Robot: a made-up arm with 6 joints. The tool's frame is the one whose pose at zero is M.
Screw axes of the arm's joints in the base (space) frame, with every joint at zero. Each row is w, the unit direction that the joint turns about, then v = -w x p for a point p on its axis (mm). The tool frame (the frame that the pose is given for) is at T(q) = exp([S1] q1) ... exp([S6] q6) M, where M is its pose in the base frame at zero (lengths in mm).
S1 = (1, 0, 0, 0.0, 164.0, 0.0)
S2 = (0, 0, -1, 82.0, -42.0, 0.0)
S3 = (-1, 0, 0, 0.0, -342.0, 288.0)
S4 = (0, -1, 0, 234.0, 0.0, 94.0)
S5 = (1, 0, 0, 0.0, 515.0, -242.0)
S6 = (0, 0, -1, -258.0, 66.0, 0.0)
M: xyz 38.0 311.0 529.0 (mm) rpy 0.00 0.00 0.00 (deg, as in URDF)
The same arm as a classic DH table. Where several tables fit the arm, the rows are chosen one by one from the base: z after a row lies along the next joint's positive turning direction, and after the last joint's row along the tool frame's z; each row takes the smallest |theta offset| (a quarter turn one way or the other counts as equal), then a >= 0, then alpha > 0; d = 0 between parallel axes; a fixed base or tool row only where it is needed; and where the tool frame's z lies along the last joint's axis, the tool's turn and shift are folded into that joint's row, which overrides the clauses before.
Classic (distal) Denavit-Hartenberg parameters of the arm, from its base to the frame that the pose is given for. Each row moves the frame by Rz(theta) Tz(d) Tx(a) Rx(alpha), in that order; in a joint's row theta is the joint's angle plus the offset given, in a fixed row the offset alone. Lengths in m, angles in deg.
base (fixed): a 0; alpha 90; d 0.164; theta0 90
joint 1: a -0.082; alpha 90; d -0.042; theta0 0
joint 2: a 0.37; alpha 90; d -0.178; theta0 0
joint 3: a 0.108; alpha -90; d 0.052; theta0 90
joint 4: a -0.281; alpha -90; d 0.046; theta0 0
joint 5: a 0.016; alpha 90; d 0.16; theta0 90
joint 6: a 0.0599; alpha 180; d 0; theta0 -27.85
tool (fixed): a 0; alpha 0; d 0.014; theta0 -117.85

